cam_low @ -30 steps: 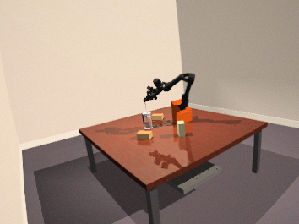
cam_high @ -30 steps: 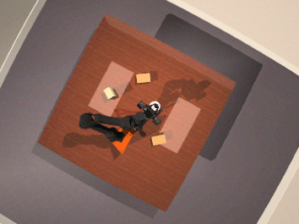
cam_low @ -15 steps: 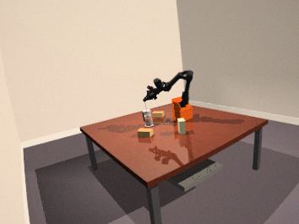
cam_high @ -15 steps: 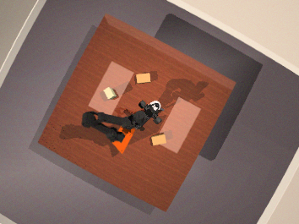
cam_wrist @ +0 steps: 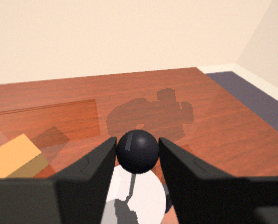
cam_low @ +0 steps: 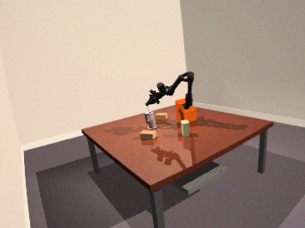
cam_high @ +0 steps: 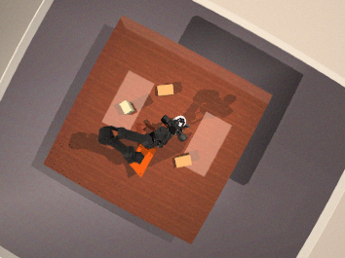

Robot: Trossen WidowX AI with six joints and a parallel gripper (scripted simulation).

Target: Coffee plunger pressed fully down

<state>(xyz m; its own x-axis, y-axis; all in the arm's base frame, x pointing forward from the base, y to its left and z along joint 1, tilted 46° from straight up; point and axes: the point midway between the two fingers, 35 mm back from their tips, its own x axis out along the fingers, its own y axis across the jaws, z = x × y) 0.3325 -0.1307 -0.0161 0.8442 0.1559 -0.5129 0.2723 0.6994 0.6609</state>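
The coffee press is 11 cm below my gripper tip, 2 cm behind it and 1 cm to the right of it.
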